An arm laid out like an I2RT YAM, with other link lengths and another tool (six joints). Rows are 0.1 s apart.
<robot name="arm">
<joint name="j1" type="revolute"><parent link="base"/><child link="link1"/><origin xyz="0 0 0.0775" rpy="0 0 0"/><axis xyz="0 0 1"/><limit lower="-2.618" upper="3.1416"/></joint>
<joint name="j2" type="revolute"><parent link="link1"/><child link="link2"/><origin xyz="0.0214 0.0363 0.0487" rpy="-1.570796 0 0"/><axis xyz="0 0 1"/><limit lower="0" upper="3.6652"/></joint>
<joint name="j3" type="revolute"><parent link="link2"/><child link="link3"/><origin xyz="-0.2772 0 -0.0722" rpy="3.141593 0 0"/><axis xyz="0 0 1"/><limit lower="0" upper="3.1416"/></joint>
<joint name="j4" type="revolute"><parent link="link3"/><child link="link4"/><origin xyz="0.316 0.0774 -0.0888" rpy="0 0 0"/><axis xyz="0 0 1"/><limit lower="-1.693" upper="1.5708"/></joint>
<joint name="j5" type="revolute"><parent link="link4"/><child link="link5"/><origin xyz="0.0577 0.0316 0.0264" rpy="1.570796 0 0"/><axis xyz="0 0 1"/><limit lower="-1.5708" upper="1.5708"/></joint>
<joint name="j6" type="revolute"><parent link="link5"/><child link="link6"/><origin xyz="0.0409 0 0.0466" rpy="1.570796 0 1.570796"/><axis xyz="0 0 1"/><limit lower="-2.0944" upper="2.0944"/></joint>
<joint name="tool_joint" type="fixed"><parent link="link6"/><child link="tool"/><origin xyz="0.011 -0.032 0.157" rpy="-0.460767 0 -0.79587"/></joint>
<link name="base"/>
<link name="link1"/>
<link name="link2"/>
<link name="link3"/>
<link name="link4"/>
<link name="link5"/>
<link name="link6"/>
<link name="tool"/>
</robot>
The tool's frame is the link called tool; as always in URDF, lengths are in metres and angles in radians.
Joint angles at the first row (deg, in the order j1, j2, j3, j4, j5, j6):
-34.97, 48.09, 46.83, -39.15, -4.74, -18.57
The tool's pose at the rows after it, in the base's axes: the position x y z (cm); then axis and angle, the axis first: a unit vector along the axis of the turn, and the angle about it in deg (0 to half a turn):
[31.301, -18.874, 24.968, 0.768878, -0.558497, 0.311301, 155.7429]
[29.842, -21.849, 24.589, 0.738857, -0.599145, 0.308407, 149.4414]
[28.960, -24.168, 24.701, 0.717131, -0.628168, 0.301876, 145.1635]
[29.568, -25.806, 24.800, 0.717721, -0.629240, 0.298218, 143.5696]
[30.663, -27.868, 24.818, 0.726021, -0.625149, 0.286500, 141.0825]
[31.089, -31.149, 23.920, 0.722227, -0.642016, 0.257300, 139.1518]
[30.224, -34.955, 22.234, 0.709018, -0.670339, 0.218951, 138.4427]
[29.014, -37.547, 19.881, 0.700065, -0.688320, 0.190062, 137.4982]
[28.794, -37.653, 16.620, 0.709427, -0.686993, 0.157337, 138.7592]
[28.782, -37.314, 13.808, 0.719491, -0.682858, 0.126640, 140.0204]
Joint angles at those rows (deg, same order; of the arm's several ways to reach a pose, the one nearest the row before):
-35.23, 48.60, 46.47, -37.91, -0.09, -18.29
-36.21, 49.32, 45.35, -35.25, 7.47, -17.62
-37.22, 51.39, 46.03, -33.70, 12.48, -17.23
-38.53, 55.10, 48.07, -32.15, 12.87, -18.81
-39.53, 60.91, 51.92, -31.27, 13.90, -21.21
-41.99, 68.18, 56.31, -30.81, 15.11, -21.64
-46.19, 74.78, 59.89, -30.76, 15.13, -21.19
-49.28, 79.01, 60.32, -29.07, 15.51, -21.45
-49.94, 81.88, 59.18, -28.87, 14.52, -21.07
-49.95, 84.56, 58.53, -29.29, 13.78, -20.55

